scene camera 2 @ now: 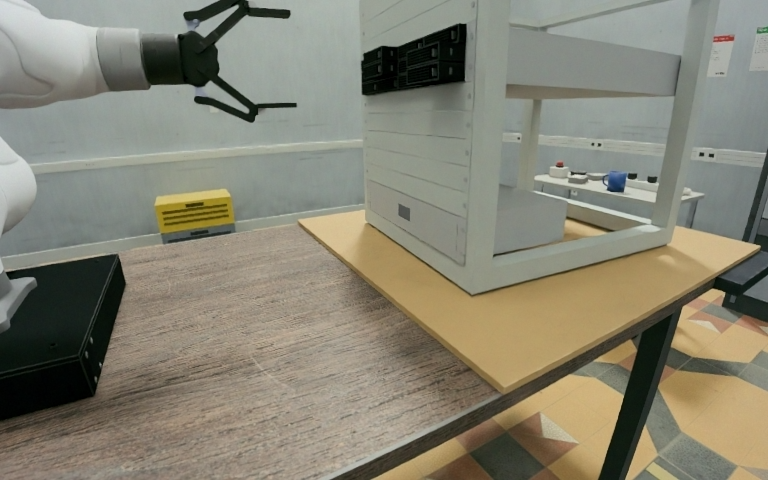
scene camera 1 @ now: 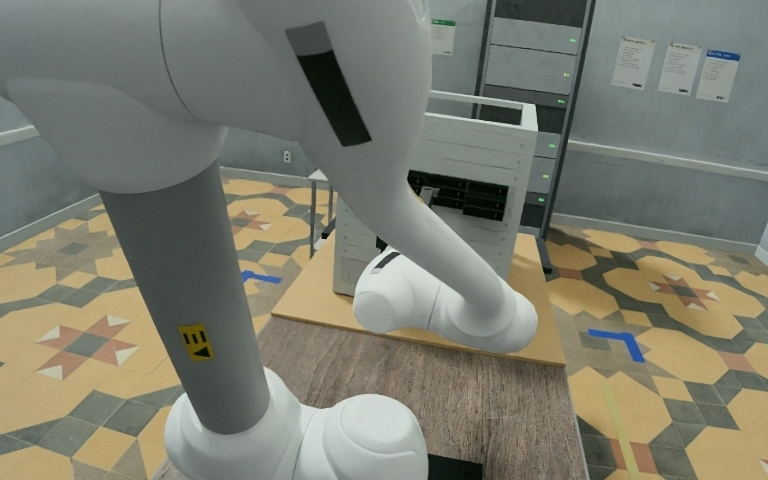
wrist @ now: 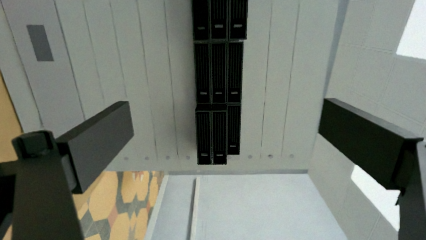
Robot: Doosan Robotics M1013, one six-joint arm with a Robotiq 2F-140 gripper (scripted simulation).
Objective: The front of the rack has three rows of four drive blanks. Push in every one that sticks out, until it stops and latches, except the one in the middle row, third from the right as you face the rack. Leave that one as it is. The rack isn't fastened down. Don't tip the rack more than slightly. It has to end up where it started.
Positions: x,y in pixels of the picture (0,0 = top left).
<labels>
white rack: scene camera 2; scene camera 1 491,152; wrist
same spot on white rack: (wrist: 68,68) = (scene camera 2: 412,200)
</labels>
